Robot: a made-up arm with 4 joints.
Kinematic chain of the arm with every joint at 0, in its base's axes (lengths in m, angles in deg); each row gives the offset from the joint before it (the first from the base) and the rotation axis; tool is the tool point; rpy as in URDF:
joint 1: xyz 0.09 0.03 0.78 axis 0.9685 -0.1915 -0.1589
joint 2: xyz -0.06 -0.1 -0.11 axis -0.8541 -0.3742 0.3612
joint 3: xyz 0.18 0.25 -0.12 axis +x
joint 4: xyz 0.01 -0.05 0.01 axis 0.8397 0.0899 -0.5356
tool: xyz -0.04 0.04 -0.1 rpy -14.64 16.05 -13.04
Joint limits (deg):
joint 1: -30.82..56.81
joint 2: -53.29..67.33
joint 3: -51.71..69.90
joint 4: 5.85..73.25
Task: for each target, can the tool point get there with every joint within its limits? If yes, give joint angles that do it. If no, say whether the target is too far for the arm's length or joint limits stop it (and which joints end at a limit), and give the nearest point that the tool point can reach.
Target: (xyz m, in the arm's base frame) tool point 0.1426 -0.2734 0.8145
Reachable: no: joint limits stop it (at a limit: joint 1, joint 2, joint 3, joint 4) | nearest point 0.2040 -0.1743 0.5097 | short by 0.326 m
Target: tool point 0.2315 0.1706 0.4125
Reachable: yes | joints 14.14 47.83 -21.73 38.07
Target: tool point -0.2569 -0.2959 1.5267
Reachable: no: too far | nearest point 0.2986 0.1378 0.9214 | short by 0.929 m
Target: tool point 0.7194 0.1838 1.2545
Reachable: no: too far | nearest point 0.3411 0.1490 0.8932 | short by 0.524 m
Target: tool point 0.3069 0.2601 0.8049
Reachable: yes | joints 39.94 -34.53 -33.07 66.93
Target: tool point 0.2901 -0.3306 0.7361
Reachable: no: joint limits stop it (at a limit: joint 1, joint 2, joint 3, joint 4) | nearest point 0.2040 -0.1743 0.5097 | short by 0.288 m
